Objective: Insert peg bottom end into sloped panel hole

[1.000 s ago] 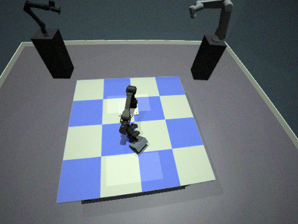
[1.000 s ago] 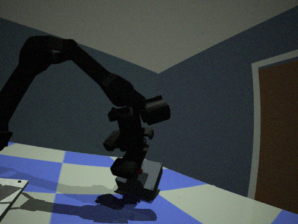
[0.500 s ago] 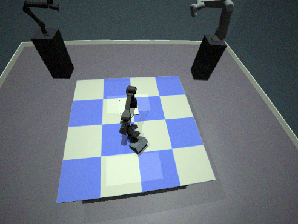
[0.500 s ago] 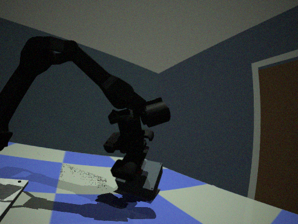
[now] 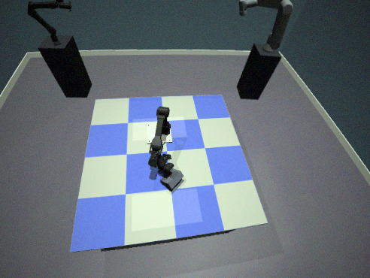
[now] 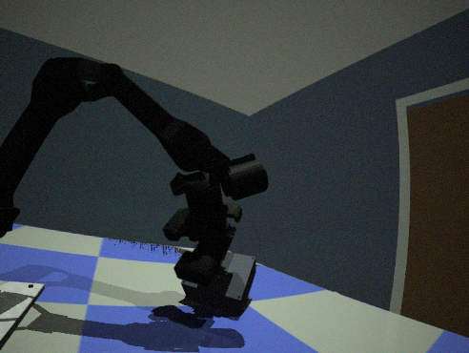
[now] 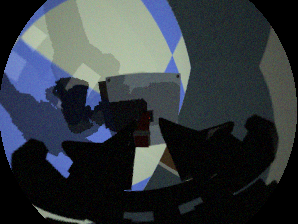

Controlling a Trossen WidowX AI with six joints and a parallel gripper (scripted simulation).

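Now: gripper tip 1 cm to the left of the red peg, 1 cm below it and 1 cm past it. From my gripper tip the other things lie so: dark sloped panel block 3 cm below, 2 cm to the left, 2 cm ahead.
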